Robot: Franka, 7 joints.
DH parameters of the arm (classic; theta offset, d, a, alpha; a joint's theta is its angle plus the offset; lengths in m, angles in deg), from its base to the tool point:
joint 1: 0 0.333 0 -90
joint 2: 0 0 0 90
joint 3: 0 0.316 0.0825 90
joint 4: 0 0 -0.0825 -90
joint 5: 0 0.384 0 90
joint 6: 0 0 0.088 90
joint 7: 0 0.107 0 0
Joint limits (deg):
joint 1: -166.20..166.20
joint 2: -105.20..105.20
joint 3: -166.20..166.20
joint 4: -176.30..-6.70
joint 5: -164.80..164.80
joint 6: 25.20..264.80
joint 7: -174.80..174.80
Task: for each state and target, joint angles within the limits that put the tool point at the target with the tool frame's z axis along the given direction. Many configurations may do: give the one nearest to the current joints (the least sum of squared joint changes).
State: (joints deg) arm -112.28 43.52 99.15 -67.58 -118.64 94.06 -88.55
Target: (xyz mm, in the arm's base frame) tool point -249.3 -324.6 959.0 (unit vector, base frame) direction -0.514 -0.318 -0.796
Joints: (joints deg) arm -145.76 25.43 116.45 -17.11 -108.70 55.76 -88.55
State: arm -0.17 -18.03 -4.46 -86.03 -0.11 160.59 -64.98
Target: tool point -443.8 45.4 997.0 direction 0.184 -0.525 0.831
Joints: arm -27.88 -72.37 -18.67 -70.24 -7.99 152.10 -64.98
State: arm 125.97 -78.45 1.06 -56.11 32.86 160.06 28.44
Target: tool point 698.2 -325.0 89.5 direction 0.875 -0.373 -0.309
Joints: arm 151.13 -104.91 -1.50 -6.74 29.89 191.24 28.44
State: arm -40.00 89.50 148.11 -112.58 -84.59 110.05 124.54
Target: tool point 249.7 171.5 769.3 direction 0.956 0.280 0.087
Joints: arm -62.30 76.96 153.63 -134.25 -119.21 100.91 124.54
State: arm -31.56 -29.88 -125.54 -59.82 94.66 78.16 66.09
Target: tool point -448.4 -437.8 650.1 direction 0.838 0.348 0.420
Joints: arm 14.17 -58.25 -118.56 -45.02 88.18 41.74 66.09
